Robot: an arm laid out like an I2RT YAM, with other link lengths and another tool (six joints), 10 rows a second.
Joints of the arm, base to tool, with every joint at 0 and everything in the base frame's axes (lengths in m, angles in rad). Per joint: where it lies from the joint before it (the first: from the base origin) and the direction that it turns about. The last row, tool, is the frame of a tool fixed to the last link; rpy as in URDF.
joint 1: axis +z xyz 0 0 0.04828
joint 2: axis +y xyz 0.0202 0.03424 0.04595
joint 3: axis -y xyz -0.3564 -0.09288 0
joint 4: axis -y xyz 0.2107 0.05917 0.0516
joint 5: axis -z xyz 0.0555 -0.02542 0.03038
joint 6: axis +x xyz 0.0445 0 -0.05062
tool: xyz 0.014 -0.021 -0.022 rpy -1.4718 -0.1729 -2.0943
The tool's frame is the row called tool.
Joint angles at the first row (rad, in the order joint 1, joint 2, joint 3, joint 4, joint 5, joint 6):
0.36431, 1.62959, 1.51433, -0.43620, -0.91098, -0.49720
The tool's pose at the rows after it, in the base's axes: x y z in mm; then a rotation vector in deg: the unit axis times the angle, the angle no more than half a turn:
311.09 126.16 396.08 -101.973 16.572 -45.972
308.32 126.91 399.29 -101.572 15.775 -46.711
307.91 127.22 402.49 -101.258 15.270 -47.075
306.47 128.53 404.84 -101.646 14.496 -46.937
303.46 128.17 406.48 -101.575 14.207 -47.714
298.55 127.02 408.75 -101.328 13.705 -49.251
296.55 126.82 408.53 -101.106 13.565 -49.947
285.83 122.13 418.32 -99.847 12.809 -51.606
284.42 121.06 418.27 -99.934 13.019 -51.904
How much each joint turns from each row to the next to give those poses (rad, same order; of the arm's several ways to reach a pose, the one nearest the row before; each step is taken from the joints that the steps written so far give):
0.01133, -0.00581, 0.01272, -0.02464, 0.00362, -0.02490
0.00643, -0.00882, 0.00120, 0.00054, 0.00670, -0.00630
0.00144, -0.00122, 0.01090, -0.00636, 0.00023, -0.00500
0.00574, 0.00126, 0.01589, -0.02746, 0.00132, -0.01535
0.00460, -0.00996, -0.00486, 0.00085, 0.01158, -0.00349
0.00639, -0.01795, -0.01250, 0.00727, 0.02028, -0.00665
0.00363, -0.00855, -0.01284, 0.01347, 0.00954, 0.00052
0.00134, -0.03607, -0.00159, -0.00442, 0.00833, -0.00268
-0.00029, -0.00526, -0.00513, 0.00066, 0.00564, 0.00108

